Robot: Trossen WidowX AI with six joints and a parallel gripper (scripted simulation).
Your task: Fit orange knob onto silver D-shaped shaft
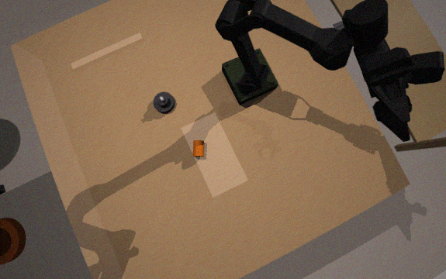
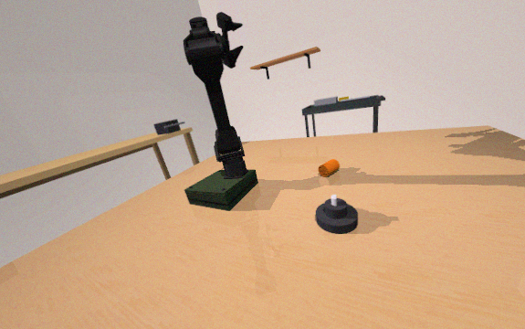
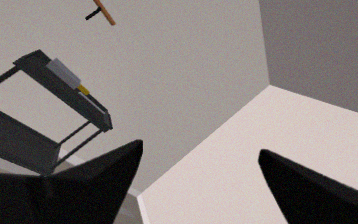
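The orange knob is 510 mm below my gripper tip, 310 mm ahead of it and 230 mm to the right of it. From my gripper tip the other things lie so: black round pedestal (500 mm below, 450 mm to the right, 340 mm ahead).
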